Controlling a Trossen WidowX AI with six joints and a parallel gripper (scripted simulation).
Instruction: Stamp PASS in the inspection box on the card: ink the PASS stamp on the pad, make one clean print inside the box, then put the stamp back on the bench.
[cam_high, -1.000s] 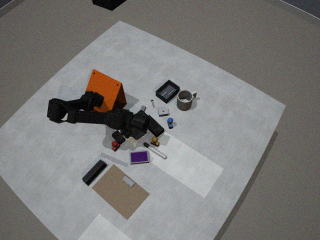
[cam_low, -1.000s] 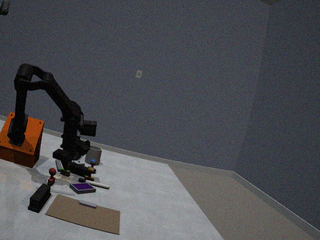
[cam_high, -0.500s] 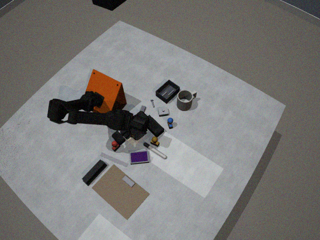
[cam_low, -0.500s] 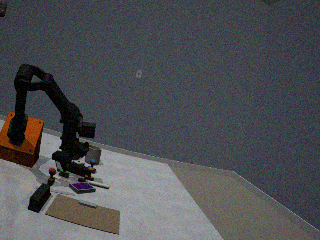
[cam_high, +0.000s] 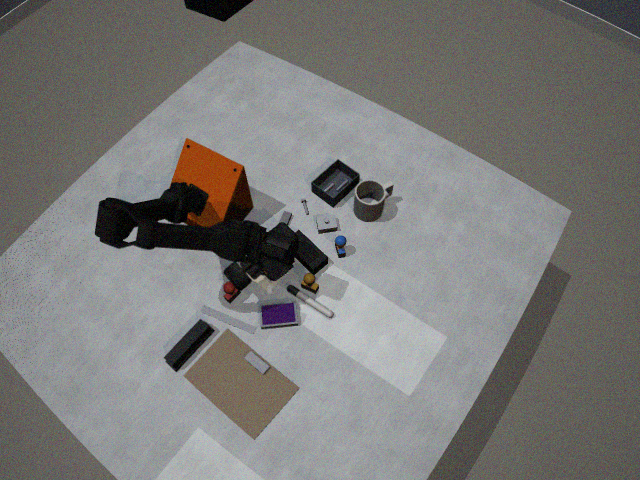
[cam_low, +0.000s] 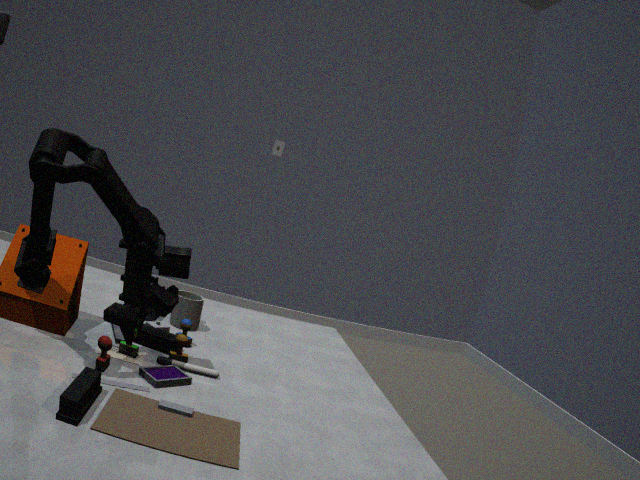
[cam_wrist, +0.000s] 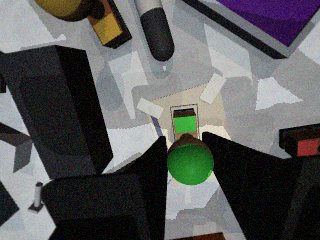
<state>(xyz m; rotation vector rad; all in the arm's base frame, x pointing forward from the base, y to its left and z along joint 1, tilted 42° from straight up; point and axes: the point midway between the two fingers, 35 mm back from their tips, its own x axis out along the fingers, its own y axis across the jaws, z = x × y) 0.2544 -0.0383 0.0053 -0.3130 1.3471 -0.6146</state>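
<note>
Now: gripper tip 10 mm above the green-knobbed stamp. Also, from my gripper tip: black block: 100 mm to the left, 40 mm ahead, 10 mm below; yellow stamp: 100 mm ahead, 30 mm to the left, 10 mm below; card: 30 mm below, 20 mm behind.
</note>
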